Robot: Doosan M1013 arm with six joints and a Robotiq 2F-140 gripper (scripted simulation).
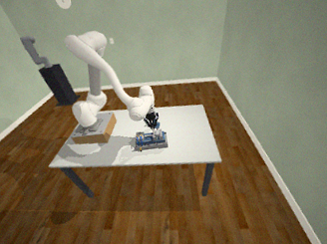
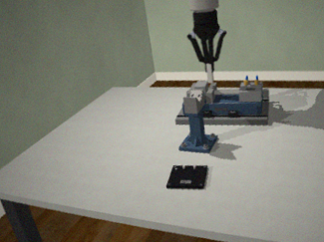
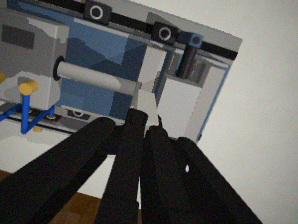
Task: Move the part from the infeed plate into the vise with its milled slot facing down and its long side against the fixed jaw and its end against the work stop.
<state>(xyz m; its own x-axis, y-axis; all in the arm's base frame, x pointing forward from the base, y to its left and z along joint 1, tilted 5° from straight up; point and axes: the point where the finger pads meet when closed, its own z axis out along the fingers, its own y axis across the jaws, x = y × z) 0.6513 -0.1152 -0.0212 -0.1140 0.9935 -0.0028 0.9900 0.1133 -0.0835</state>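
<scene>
The part is 60 mm below my hand and 30 mm ahead of it. Also, from my hand: cylinder rod (70 mm below, 50 mm behind, 10 mm to the right); fixed jaw (70 mm below, 60 mm ahead, 10 mm to the left); work stop (60 mm below, 50 mm to the left, 30 mm ahead).
</scene>
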